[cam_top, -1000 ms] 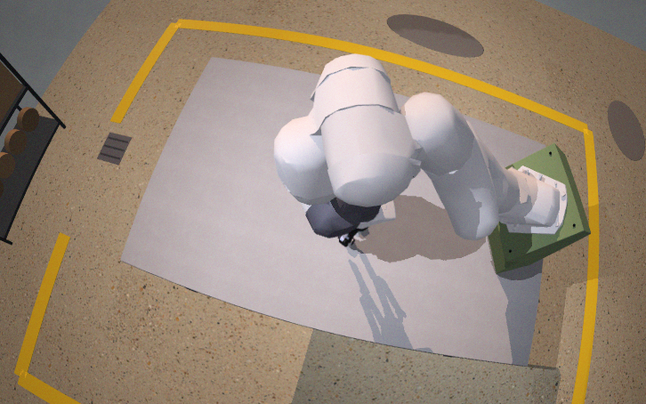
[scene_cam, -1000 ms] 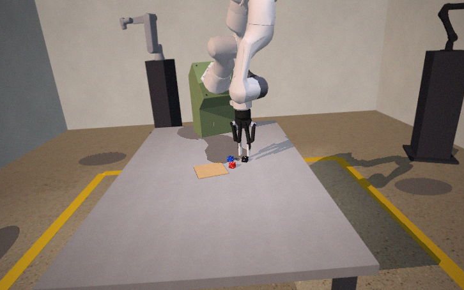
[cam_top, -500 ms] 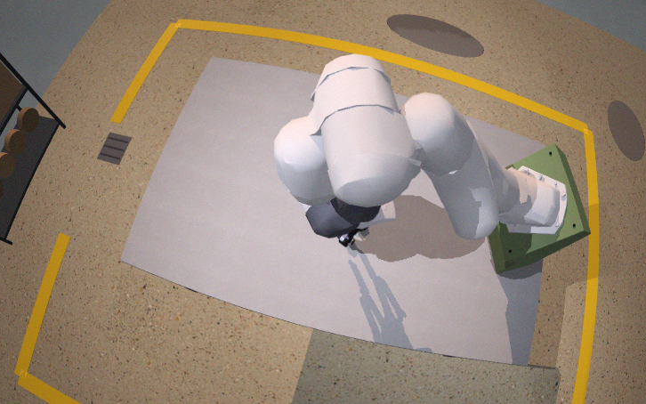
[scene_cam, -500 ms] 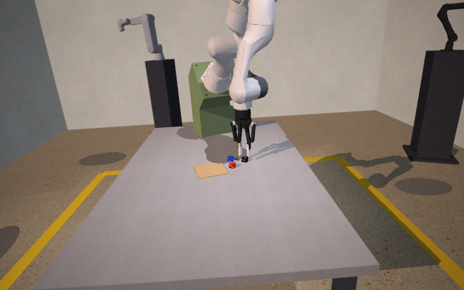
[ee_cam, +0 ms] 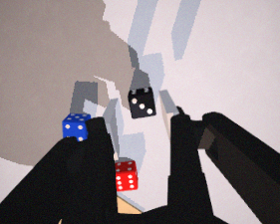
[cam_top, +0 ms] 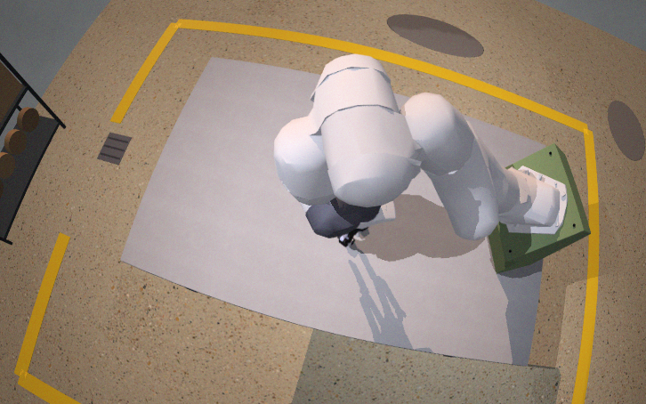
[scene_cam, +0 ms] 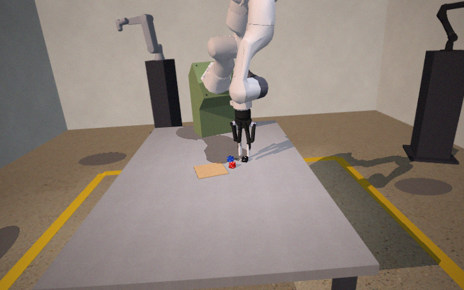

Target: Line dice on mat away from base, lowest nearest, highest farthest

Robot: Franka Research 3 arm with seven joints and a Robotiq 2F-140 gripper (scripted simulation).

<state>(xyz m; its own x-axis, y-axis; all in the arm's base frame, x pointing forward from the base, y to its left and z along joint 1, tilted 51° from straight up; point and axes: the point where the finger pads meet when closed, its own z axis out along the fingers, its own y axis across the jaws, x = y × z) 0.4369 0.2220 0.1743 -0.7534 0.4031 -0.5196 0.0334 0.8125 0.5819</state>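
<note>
The black die is 50 mm below my hand. Also, from my hand: red die: 80 mm ahead, 40 mm to the right, 50 mm below; tan mat: 140 mm ahead, 130 mm to the right, 60 mm below; blue die: 10 mm ahead, 70 mm to the right, 50 mm below.
</note>
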